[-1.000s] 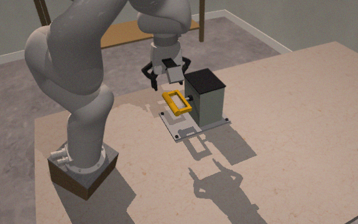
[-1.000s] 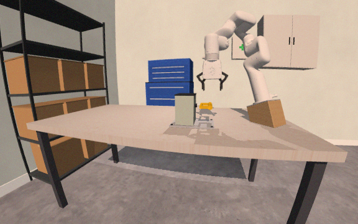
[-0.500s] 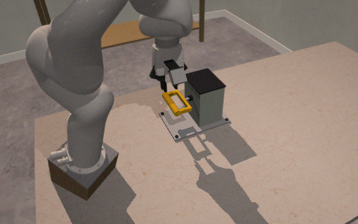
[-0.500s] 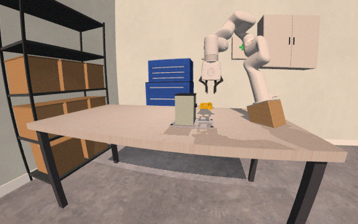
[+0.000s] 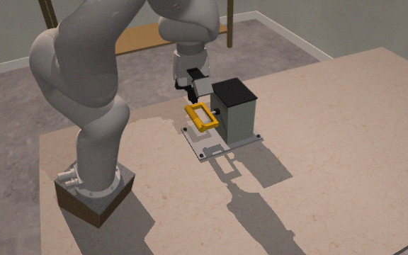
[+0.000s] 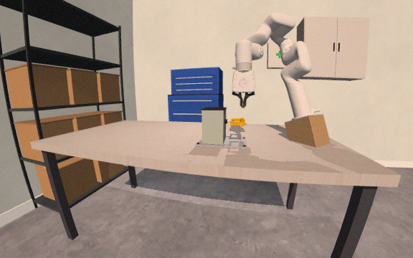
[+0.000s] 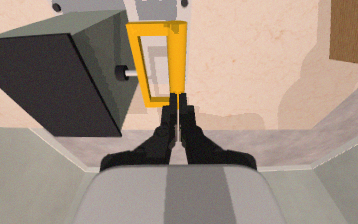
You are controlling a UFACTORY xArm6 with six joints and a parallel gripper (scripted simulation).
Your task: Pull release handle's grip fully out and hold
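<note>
My hand is 100 mm short of the grey baseplate, 10 mm to the left of it and 190 mm above it.
</note>
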